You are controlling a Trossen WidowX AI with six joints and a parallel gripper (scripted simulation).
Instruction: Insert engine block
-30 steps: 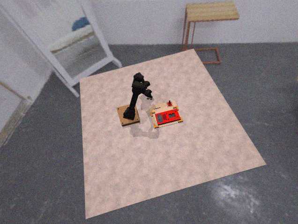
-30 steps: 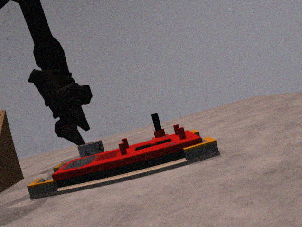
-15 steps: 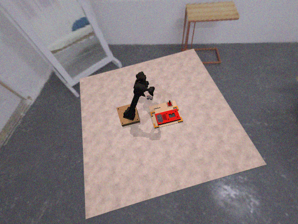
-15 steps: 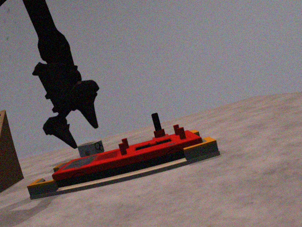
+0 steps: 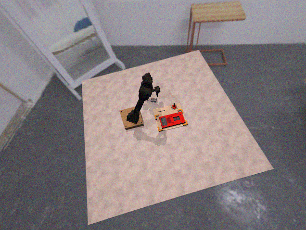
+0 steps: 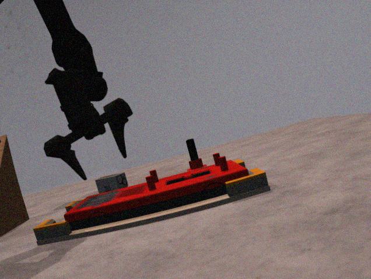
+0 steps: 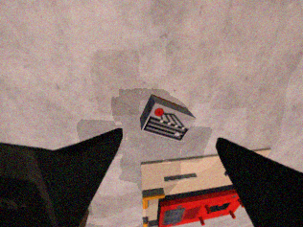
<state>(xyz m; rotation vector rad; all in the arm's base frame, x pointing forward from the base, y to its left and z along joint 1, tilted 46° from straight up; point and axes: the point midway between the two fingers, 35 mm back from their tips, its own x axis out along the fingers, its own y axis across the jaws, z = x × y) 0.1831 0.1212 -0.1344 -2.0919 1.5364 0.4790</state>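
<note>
The grey engine block is 30 mm below my gripper tip.
</note>
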